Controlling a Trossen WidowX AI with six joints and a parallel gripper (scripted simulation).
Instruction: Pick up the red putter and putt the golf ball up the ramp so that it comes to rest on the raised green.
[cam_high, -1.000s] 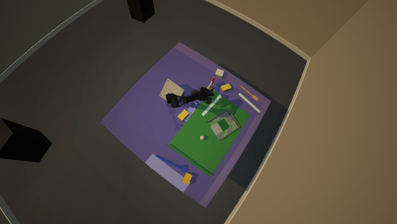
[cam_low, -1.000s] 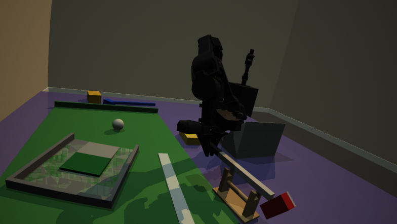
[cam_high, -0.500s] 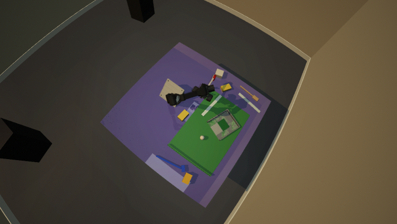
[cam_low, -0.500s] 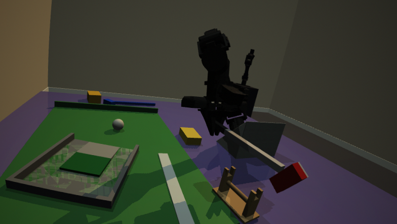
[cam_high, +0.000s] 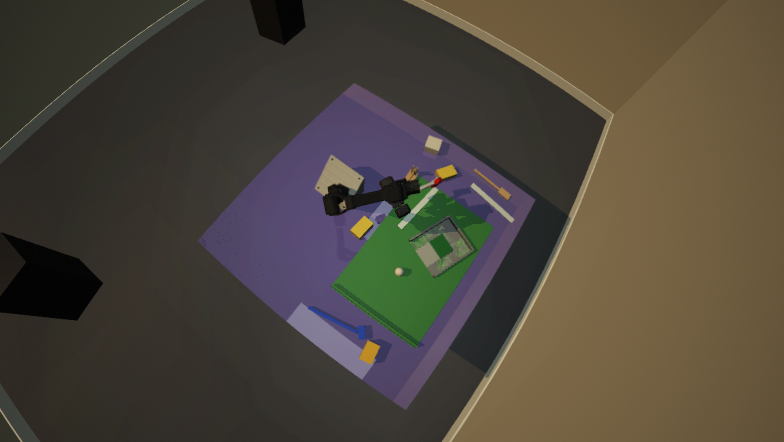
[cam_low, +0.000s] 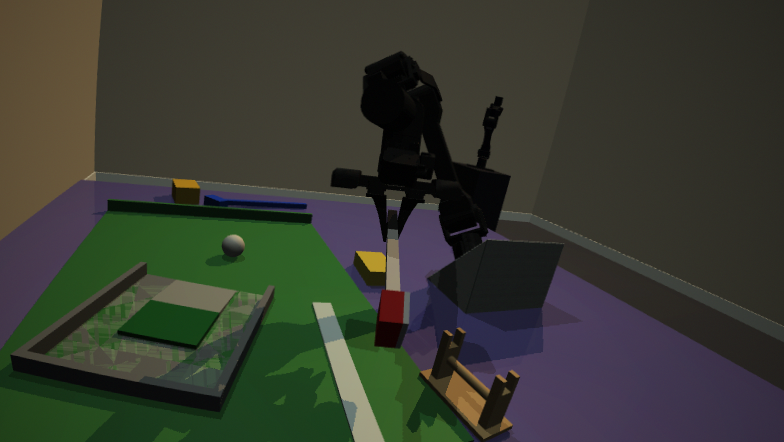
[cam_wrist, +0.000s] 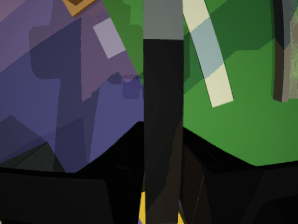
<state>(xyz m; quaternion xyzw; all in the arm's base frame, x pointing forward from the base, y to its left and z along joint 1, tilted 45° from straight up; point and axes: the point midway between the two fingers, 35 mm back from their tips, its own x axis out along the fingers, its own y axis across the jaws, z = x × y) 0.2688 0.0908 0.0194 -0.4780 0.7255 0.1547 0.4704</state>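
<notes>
My gripper tip is now 6 cm short of the red putter, 10 cm to the right of it and 2 cm below it. Round my gripper tip: wooden stand: 2 cm behind, 20 cm to the left, 10 cm below; then white golf ball: 18 cm ahead, 25 cm to the right, 11 cm below; then green mat: 22 cm ahead, 13 cm to the right, 13 cm below.
</notes>
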